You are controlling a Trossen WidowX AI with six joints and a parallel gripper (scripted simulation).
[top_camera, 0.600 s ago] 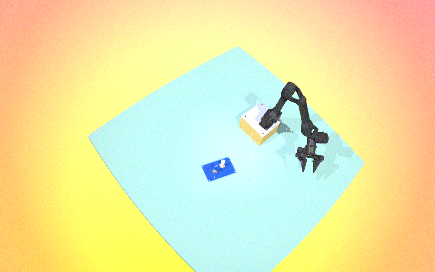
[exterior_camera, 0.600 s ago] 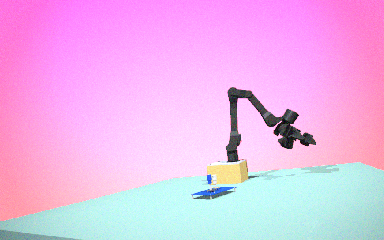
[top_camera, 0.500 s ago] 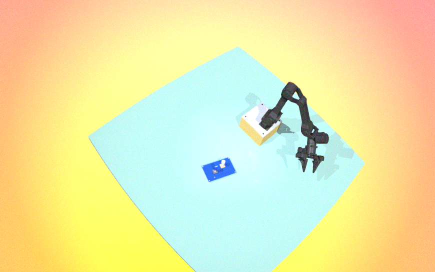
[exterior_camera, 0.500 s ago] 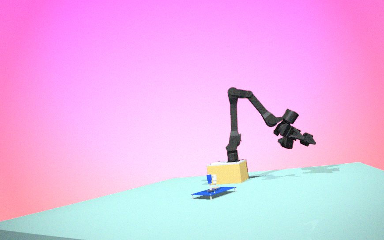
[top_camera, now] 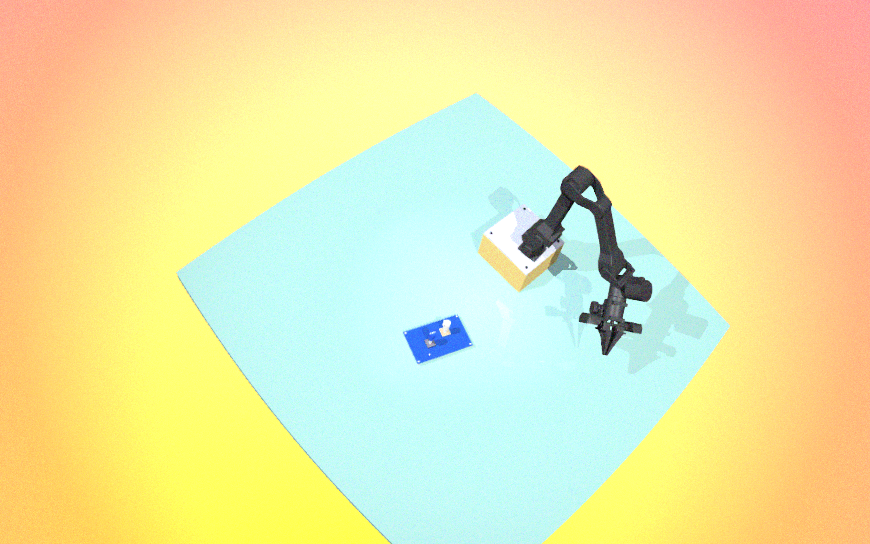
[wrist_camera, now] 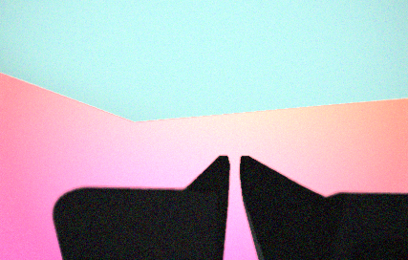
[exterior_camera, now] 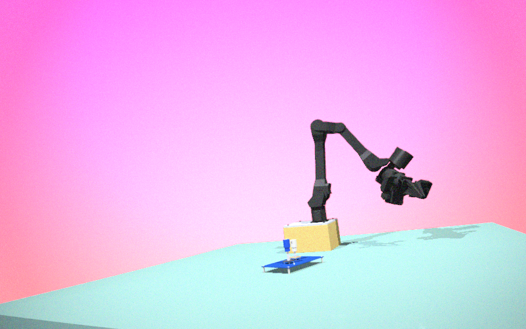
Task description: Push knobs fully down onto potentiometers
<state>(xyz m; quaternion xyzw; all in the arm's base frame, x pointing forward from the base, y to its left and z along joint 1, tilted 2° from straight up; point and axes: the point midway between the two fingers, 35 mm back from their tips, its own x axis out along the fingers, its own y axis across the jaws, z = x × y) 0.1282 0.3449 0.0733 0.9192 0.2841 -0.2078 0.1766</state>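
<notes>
Now: gripper tip 18 cm short of the white knob, 39 cm to the left of it and 9 cm above it. Round my gripper tip: blue knob: 23 cm ahead, 40 cm to the right, 8 cm below.
</notes>
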